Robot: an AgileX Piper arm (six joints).
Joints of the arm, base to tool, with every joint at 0 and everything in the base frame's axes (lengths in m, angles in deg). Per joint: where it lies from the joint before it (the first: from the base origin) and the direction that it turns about. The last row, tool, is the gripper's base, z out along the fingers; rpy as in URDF.
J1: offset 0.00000 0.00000 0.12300 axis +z
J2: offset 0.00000 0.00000 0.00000 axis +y
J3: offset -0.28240 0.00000 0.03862 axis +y
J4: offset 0.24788 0.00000 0.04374 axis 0.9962 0 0.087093
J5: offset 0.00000 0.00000 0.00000 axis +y
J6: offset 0.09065 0.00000 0.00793 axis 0.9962 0 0.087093
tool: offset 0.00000 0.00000 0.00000 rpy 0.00 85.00 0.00
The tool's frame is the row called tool.
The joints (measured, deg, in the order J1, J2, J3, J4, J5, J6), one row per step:
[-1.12 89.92 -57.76 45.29 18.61 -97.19]
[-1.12 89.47 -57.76 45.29 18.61 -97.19]
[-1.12 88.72 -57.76 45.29 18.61 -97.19]
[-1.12 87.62 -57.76 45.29 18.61 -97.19]
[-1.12 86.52 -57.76 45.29 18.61 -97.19]
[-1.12 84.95 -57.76 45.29 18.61 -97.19]
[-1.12 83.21 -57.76 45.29 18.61 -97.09]
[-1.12 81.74 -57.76 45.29 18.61 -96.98]
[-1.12 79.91 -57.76 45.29 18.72 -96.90]
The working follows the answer.
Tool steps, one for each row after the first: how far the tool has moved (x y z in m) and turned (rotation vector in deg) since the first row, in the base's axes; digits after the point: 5 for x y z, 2 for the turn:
[-0.00103 0.00002 0.00266 -0.01 -0.45 0.00]
[-0.00280 0.00005 0.00707 -0.02 -1.20 0.00]
[-0.00549 0.00011 0.01349 -0.04 -2.30 0.00]
[-0.00830 0.00016 0.01986 -0.07 -3.40 0.00]
[-0.01253 0.00025 0.02886 -0.10 -4.97 0.00]
[-0.01751 0.00034 0.03869 -0.05 -6.69 -0.06]
[-0.02194 0.00043 0.04688 0.01 -8.13 -0.12]
[-0.02783 0.00066 0.05681 0.07 -9.87 -0.09]

Tool pose at each row, in the base's axes (x y z in m, rotation vector in deg; rounded; the steps above come from the unrounded poses):
[0.33910 0.01401 0.25299 -63.36 113.41 -14.17]
[0.33806 0.01403 0.25565 -63.22 113.01 -14.40]
[0.33630 0.01406 0.26006 -62.99 112.35 -14.80]
[0.33361 0.01412 0.26648 -62.64 111.38 -15.37]
[0.33079 0.01417 0.27286 -62.29 110.41 -15.94]
[0.32656 0.01425 0.28185 -61.79 109.02 -16.74]
[0.32159 0.01435 0.29169 -61.14 107.52 -17.56]
[0.31716 0.01444 0.29987 -60.56 106.27 -18.23]
[0.31126 0.01467 0.30980 -59.96 104.70 -18.97]

